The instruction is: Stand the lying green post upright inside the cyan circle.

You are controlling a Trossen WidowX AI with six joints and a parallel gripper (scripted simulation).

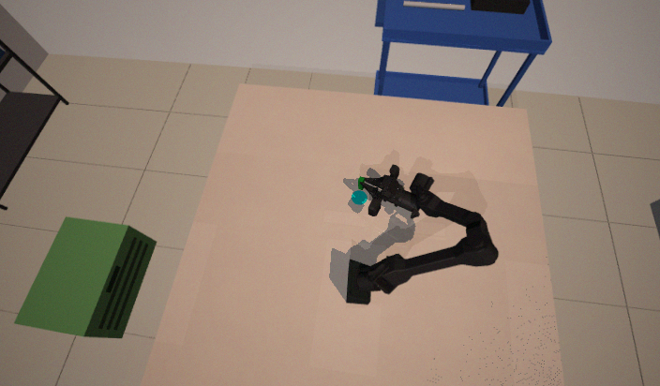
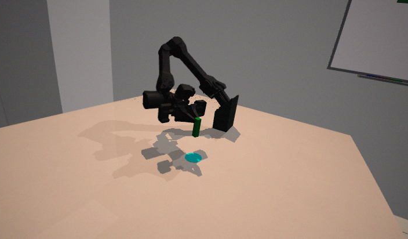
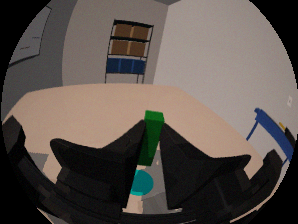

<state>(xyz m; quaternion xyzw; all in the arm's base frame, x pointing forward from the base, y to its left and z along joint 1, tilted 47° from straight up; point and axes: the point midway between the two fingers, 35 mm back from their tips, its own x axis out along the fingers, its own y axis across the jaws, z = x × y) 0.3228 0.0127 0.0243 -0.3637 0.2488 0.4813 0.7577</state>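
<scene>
Right now my gripper tip is 14 cm above the cyan circle. From my gripper tip the other things lie so: green post: 2 cm below.
</scene>
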